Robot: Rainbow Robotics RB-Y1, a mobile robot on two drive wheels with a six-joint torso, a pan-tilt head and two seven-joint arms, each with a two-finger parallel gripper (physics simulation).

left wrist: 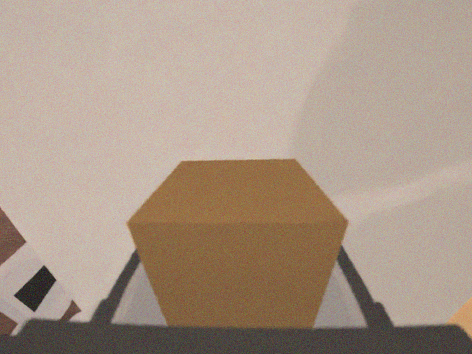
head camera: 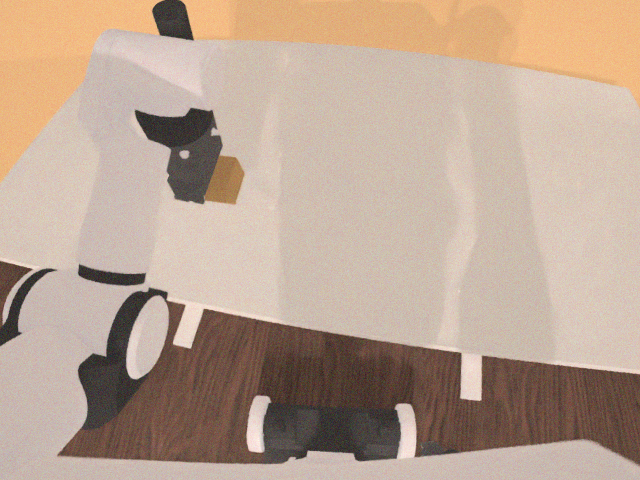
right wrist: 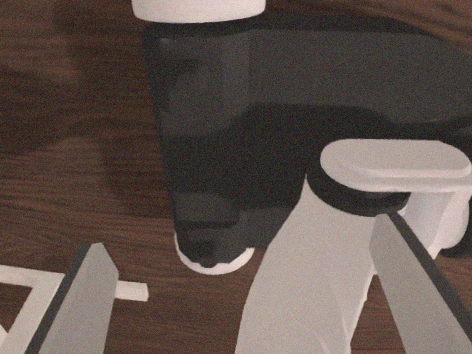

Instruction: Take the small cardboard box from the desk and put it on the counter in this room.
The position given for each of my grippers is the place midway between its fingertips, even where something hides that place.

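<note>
A small cardboard box (head camera: 226,180) is here, and I find it again in the left wrist view (left wrist: 225,243); in the right wrist view the box is out of frame. I can see a white desk (head camera: 433,201), which appears in the left wrist view (left wrist: 106,106) too. My own left gripper (head camera: 205,183) is visible, and so is my right gripper (right wrist: 239,246).
</note>
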